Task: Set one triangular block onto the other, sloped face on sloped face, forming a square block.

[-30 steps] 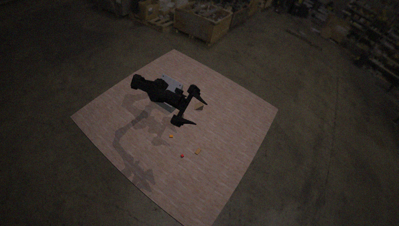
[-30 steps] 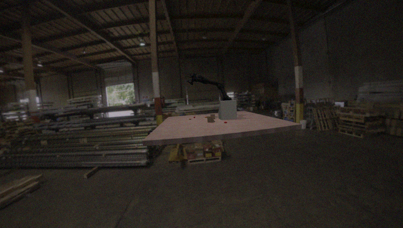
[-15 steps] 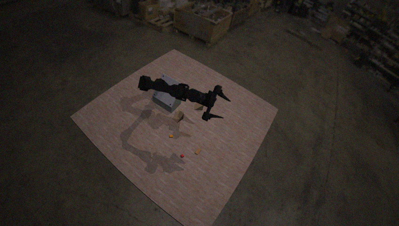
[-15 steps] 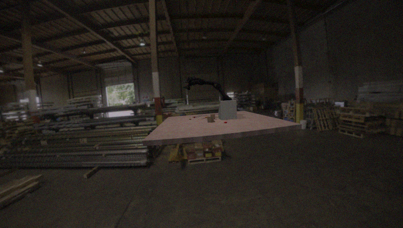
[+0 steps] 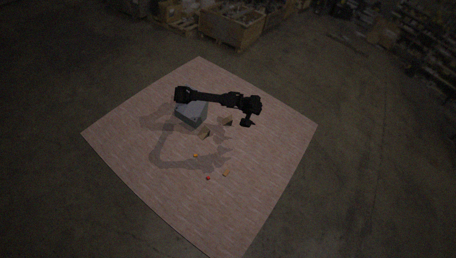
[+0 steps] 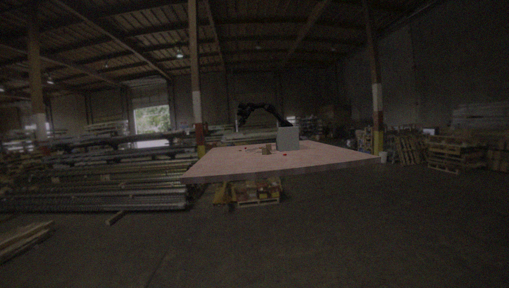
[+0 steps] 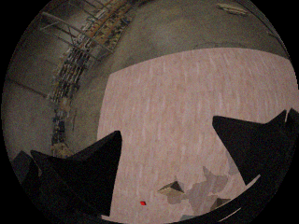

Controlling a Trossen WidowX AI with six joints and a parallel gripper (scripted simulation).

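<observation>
The tan wooden triangular block lies 260 mm below my gripper tip, 210 mm behind it and 50 mm to the left of it. The rest, counted from my gripper tip: orange piece (310 mm to the right, 270 mm below, 170 mm behind); then red piece (370 mm to the right, 270 mm below, 10 mm behind).
</observation>
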